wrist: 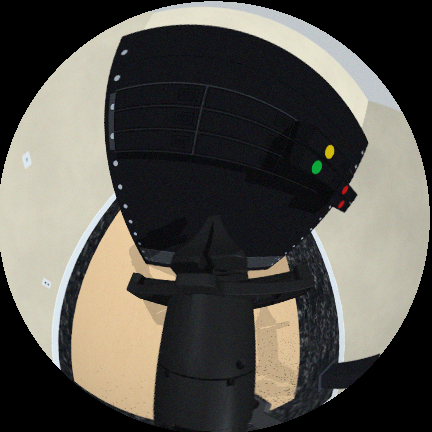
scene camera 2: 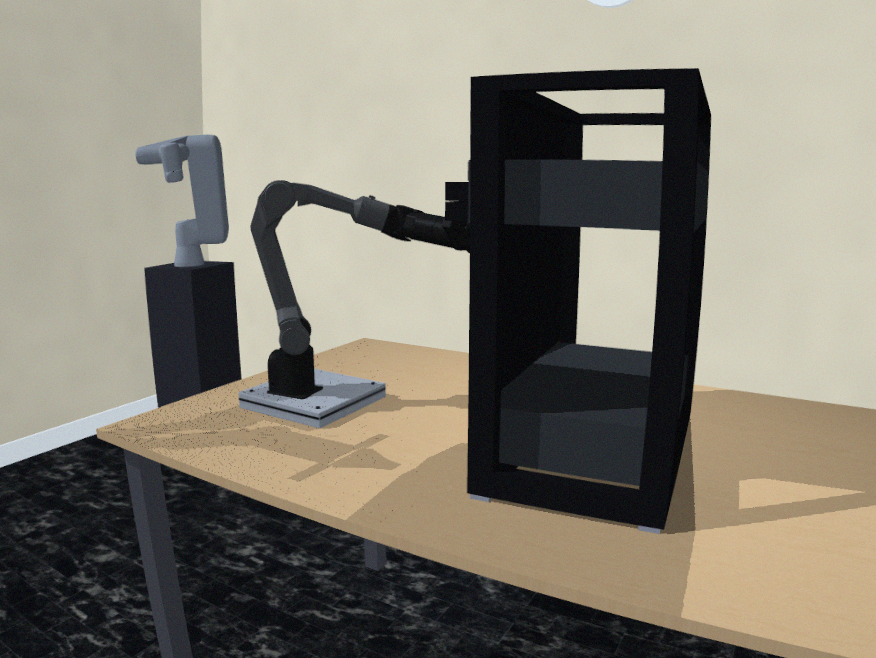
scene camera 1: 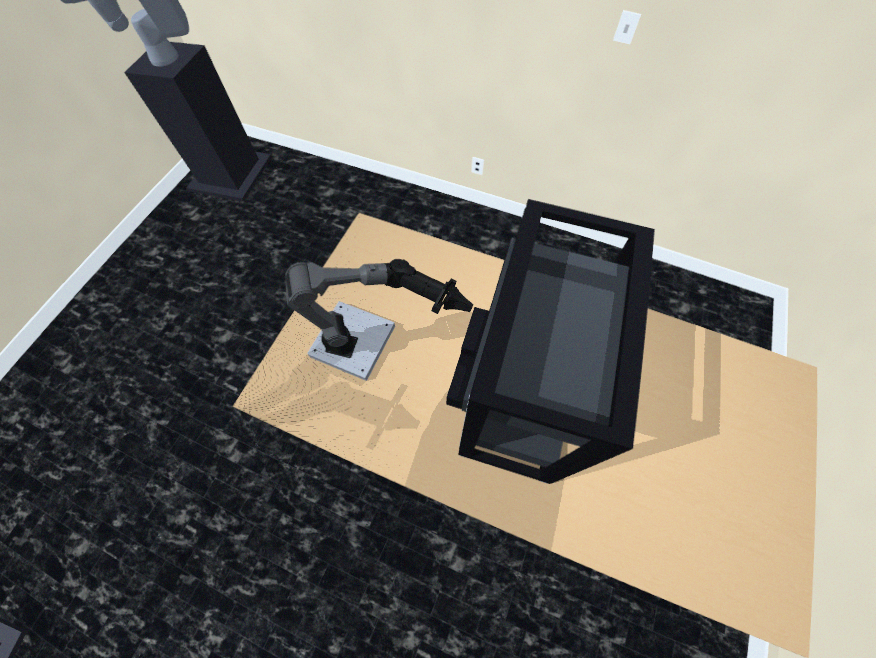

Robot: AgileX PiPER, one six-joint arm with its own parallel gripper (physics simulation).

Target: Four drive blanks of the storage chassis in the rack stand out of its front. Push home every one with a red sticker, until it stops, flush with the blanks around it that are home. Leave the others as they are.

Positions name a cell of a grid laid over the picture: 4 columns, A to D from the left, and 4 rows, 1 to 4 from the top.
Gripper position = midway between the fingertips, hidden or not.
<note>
In view: the gripper (scene camera 1: C2) and a black rack (scene camera 2: C3).
The black rack also shows in the wrist view (wrist: B2) and in scene camera 1 (scene camera 1: C3). The gripper is seen too in the wrist view (wrist: B3).
</note>
